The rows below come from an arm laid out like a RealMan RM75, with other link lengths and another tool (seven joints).
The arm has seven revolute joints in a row. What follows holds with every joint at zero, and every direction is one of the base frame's.
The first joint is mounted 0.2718 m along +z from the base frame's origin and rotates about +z.
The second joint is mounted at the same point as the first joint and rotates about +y.
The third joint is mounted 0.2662 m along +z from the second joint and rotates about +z.
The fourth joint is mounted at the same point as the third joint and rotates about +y.
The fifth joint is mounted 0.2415 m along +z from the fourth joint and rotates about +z.
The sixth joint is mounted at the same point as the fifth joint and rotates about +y.
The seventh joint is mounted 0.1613 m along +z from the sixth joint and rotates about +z.
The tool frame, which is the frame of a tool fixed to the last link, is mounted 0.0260 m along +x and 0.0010 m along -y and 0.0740 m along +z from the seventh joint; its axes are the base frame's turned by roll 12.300, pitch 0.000 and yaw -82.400 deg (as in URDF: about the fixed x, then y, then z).
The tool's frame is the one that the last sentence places.
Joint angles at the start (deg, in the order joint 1, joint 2, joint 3, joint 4, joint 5, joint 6, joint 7):
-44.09, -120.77, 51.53, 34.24, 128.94, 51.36, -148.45
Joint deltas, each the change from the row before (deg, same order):
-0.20, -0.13, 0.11, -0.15, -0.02, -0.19, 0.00
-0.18, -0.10, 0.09, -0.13, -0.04, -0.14, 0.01
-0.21, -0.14, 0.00, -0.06, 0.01, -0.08, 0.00
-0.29, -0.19, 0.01, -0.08, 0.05, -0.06, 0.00
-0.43, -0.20, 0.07, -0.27, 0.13, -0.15, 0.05
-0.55, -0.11, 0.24, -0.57, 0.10, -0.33, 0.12
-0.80, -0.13, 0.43, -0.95, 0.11, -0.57, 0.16
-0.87, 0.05, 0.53, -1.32, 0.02, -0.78, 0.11
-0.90, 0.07, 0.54, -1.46, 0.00, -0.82, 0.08
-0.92, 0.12, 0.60, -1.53, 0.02, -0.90, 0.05
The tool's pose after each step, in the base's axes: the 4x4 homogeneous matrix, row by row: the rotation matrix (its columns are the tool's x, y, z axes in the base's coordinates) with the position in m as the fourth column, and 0 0 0 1 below. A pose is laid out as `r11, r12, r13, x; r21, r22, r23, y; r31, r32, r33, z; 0, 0, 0, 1`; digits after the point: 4 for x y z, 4 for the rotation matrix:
-0.9518, 0.2779, -0.1294, -0.2555; 0.2194, 0.9124, 0.3457, 0.5326; 0.2142, 0.3006, -0.9294, -0.0806; 0, 0, 0, 1
-0.9515, 0.2797, -0.1284, -0.2539; 0.2217, 0.9122, 0.3447, 0.5328; 0.2135, 0.2995, -0.9299, -0.0821; 0, 0, 0, 1
-0.9511, 0.2819, -0.1262, -0.2517; 0.2246, 0.9118, 0.3439, 0.5331; 0.2120, 0.2987, -0.9305, -0.0836; 0, 0, 0, 1
-0.9504, 0.2853, -0.1236, -0.2486; 0.2291, 0.9114, 0.3419, 0.5333; 0.2102, 0.2966, -0.9316, -0.0857; 0, 0, 0, 1
-0.9489, 0.2908, -0.1227, -0.2453; 0.2356, 0.9112, 0.3379, 0.5335; 0.2100, 0.2917, -0.9332, -0.0889; 0, 0, 0, 1
-0.9464, 0.2979, -0.1247, -0.2423; 0.2429, 0.9112, 0.3327, 0.5337; 0.2128, 0.2846, -0.9347, -0.0927; 0, 0, 0, 1
-0.9428, 0.3074, -0.1291, -0.2385; 0.2527, 0.9114, 0.3247, 0.5337; 0.2175, 0.2735, -0.9369, -0.0986; 0, 0, 0, 1
-0.9395, 0.3141, -0.1368, -0.2365; 0.2589, 0.9124, 0.3169, 0.5338; 0.2244, 0.2623, -0.9385, -0.1041; 0, 0, 0, 1
-0.9365, 0.3193, -0.1452, -0.2349; 0.2638, 0.9140, 0.3083, 0.5337; 0.2312, 0.2504, -0.9401, -0.1099; 0, 0, 0, 1
-0.9330, 0.3245, -0.1559, -0.2340; 0.2682, 0.9154, 0.3002, 0.5336; 0.2401, 0.2383, -0.9410, -0.1154; 0, 0, 0, 1

